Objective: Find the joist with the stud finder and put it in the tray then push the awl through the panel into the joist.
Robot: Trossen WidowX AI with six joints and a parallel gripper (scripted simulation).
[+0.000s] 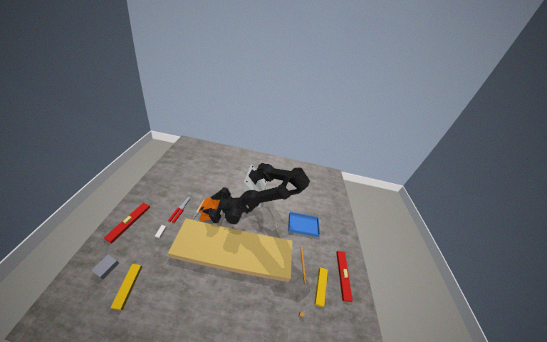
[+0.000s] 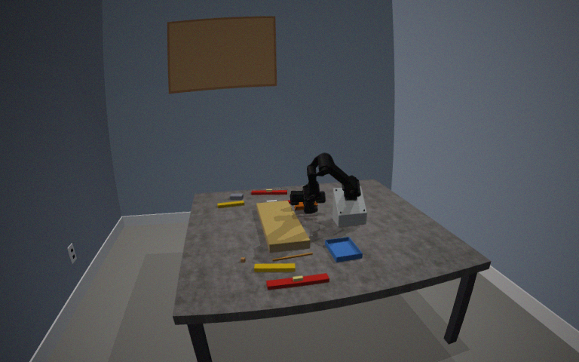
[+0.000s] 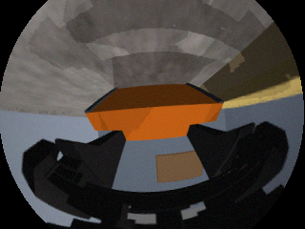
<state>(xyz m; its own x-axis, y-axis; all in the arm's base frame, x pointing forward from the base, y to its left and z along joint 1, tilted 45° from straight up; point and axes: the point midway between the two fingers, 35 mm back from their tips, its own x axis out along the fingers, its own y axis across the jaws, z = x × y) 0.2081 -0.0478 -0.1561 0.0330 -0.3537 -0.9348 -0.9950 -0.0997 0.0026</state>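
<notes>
The orange stud finder is 1 cm below my gripper tip and 1 cm ahead of it. Round my gripper tip: wooden-handled tool (5 cm below, 4 cm to the right, 1 cm ahead); then grey block (40 cm ahead, 24 cm to the right, 5 cm below); then white piece (18 cm ahead, 14 cm to the right, 6 cm below).
</notes>
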